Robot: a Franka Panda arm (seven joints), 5 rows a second.
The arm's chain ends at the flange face. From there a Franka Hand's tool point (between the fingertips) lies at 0.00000 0.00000 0.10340 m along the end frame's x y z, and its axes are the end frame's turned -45 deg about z.
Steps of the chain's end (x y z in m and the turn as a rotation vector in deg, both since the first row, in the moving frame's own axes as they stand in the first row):
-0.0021, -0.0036, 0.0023, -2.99, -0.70, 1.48
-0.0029, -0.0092, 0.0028, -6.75, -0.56, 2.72
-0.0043, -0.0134, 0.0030, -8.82, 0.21, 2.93
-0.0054, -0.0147, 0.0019, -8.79, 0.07, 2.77
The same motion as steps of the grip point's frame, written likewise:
-0.0037, -0.0012, 0.0022, -1.62, -2.61, 1.48
-0.0050, -0.0009, 0.0021, -4.38, -5.17, 2.72
-0.0048, -0.0013, 0.0018, -6.39, -6.09, 2.93
-0.0048, -0.0032, 0.0007, -6.26, -6.17, 2.77

